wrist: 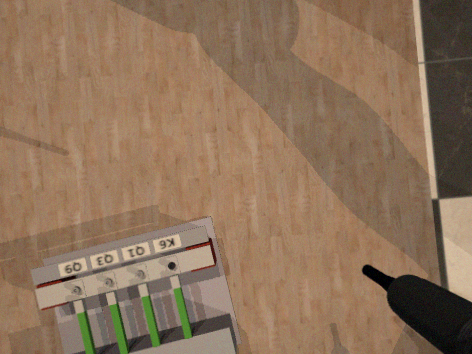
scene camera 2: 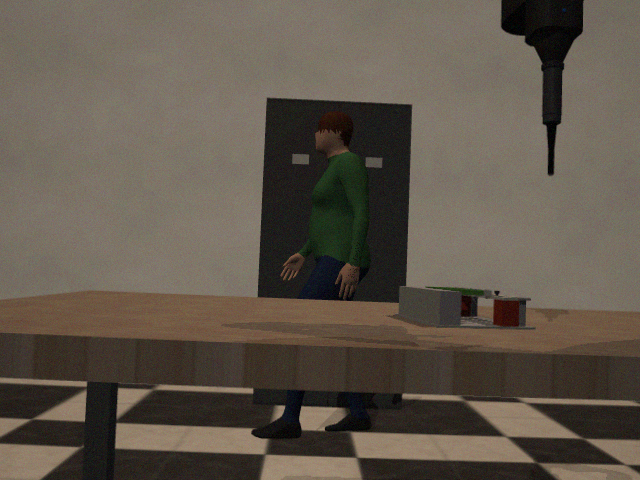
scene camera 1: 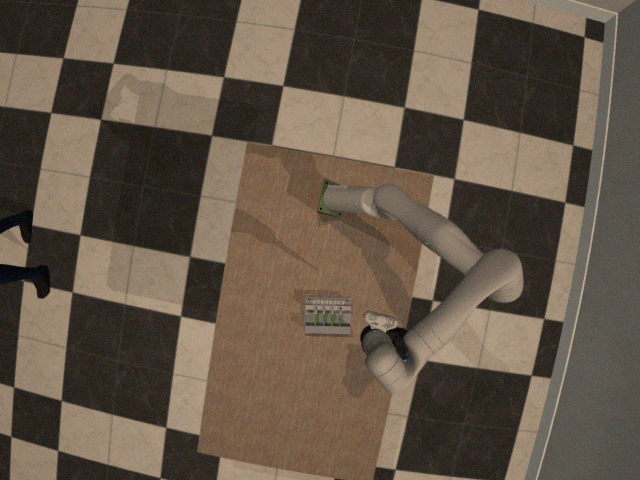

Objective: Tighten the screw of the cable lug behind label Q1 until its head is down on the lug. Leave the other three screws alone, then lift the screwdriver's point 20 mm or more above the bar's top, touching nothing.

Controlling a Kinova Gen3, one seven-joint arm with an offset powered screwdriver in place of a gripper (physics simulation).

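Frame: origin at the arm's base, x ahead, y left, z up, level; metres.
Seen in the pictures: hand, its tool point: [wrist: 366,269] [scene camera 2: 550,175]; arm's base, origin of its link: [scene camera 1: 332,197].
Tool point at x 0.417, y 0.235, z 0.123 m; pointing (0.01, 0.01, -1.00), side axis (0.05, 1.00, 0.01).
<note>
Offsets run from my tool point to a thing's top centre. "spot": to the spot under its first point. Level surfaces: height alone.
The powered screwdriver [scene camera 2: 550,173] [wrist: 366,269] points down, its point high above the table top and, in the wrist view, to the right of the terminal block; it touches nothing. In scene camera 1 its point is hidden. The pale bar @(spot: dx +0.001, dy -0.118, dz -0.151 m) [wrist: 202,256] carries four screws with green cables. The screw behind label Q1 @(dx -0.014, dy -0.183, dz -0.150 m) [wrist: 136,250] is a small grey screw @(dx +0.008, dy -0.180, dz -0.143 m) [wrist: 140,273]; how far down its head is cannot be told. The Q3 screw @(dx +0.011, dy -0.212, dz -0.143 m) [wrist: 108,282] and the leftmost screw @(dx +0.014, dy -0.244, dz -0.143 m) [wrist: 76,290] are grey too. The K6 screw @(dx +0.005, dy -0.149, dz -0.143 m) [wrist: 171,266] [scene camera 2: 496,292] is dark and stands above the bar.
The grey block @(spot: dx +0.109, dy -0.168, dz -0.169 m) [scene camera 2: 421,305] [wrist: 210,345] lies behind the cables on the base plate. The wooden table @(dz -0.193 m) [scene camera 1: 268,387] [scene camera 2: 180,315] bears the arm's green base plate [scene camera 1: 323,209]. A person [scene camera 2: 338,206] stands beyond the table, before a dark cabinet [scene camera 2: 390,232].
</note>
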